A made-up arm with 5 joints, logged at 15 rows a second.
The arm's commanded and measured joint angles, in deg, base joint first. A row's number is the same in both.
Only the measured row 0 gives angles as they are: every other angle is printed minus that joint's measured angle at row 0.
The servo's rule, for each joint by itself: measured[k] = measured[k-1] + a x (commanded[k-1-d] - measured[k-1]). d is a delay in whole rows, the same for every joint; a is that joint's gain. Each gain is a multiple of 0.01, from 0.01 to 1. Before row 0 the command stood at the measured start. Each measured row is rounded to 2 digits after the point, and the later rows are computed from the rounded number. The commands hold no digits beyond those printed.
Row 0, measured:
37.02 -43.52 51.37 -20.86 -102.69
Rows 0 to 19, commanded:
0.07 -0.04 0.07 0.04 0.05
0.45 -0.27 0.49 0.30 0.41
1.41 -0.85 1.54 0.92 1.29
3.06 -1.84 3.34 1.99 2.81
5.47 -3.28 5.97 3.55 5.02
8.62 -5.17 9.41 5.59 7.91
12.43 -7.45 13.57 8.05 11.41
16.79 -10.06 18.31 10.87 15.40
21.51 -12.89 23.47 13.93 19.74
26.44 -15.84 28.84 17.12 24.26
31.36 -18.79 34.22 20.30 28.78
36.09 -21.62 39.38 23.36 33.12
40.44 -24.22 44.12 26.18 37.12
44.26 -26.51 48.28 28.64 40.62
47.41 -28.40 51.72 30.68 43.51
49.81 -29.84 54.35 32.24 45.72
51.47 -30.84 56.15 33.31 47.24
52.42 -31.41 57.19 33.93 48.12
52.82 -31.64 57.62 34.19 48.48
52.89 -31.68 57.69 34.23 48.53
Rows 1 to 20, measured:
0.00 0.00 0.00 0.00 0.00
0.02 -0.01 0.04 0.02 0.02
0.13 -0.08 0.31 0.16 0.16
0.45 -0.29 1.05 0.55 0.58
1.10 -0.71 2.42 1.28 1.41
2.19 -1.40 4.55 2.44 2.75
3.80 -2.42 7.47 4.05 4.66
5.96 -3.78 11.13 6.09 7.16
8.67 -5.48 15.44 8.53 10.21
11.88 -7.48 20.26 11.28 13.74
15.52 -9.74 25.41 14.26 17.63
19.48 -12.18 30.70 17.34 21.76
23.63 -14.73 35.91 20.41 25.96
27.83 -17.29 40.84 23.35 30.09
31.94 -19.78 45.30 26.05 33.99
35.81 -22.11 49.15 28.41 37.51
39.31 -24.20 52.27 30.36 40.55
42.35 -25.99 54.60 31.86 43.03
44.87 -27.45 56.15 32.92 44.91
46.86 -28.58 57.03 33.57 46.23
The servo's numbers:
d 1
a 0.25 0.27 0.60 0.51 0.37

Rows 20 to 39, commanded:
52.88 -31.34 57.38 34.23 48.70
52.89 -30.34 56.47 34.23 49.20
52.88 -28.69 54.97 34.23 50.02
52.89 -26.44 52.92 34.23 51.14
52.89 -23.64 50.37 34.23 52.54
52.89 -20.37 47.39 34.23 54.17
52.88 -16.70 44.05 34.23 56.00
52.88 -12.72 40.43 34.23 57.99
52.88 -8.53 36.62 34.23 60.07
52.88 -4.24 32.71 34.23 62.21
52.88 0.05 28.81 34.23 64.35
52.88 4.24 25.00 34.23 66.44
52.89 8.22 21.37 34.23 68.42
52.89 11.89 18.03 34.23 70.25
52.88 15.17 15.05 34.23 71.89
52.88 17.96 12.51 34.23 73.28
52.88 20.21 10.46 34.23 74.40
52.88 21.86 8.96 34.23 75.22
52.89 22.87 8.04 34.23 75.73
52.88 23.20 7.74 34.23 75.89
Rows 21 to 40, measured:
48.37 -29.42 57.43 33.91 47.08
49.50 -29.94 57.40 34.07 47.68
50.35 -30.05 56.84 34.15 48.24
50.98 -29.68 55.72 34.19 48.90
51.46 -28.81 54.04 34.21 49.73
51.82 -27.41 51.84 34.22 50.77
52.09 -25.51 49.17 34.23 52.03
52.29 -23.13 46.10 34.23 53.50
52.44 -20.32 42.70 34.23 55.16
52.55 -17.14 39.05 34.23 56.98
52.63 -13.66 35.25 34.23 58.92
52.69 -9.96 31.39 34.23 60.93
52.74 -6.13 27.56 34.23 62.97
52.78 -2.26 23.85 34.23 64.99
52.81 1.56 20.36 34.23 66.94
52.83 5.23 17.17 34.23 68.77
52.84 8.67 14.37 34.23 70.44
52.85 11.79 12.02 34.23 71.91
52.86 14.51 10.18 34.23 73.13
52.87 16.77 8.90 34.23 74.09

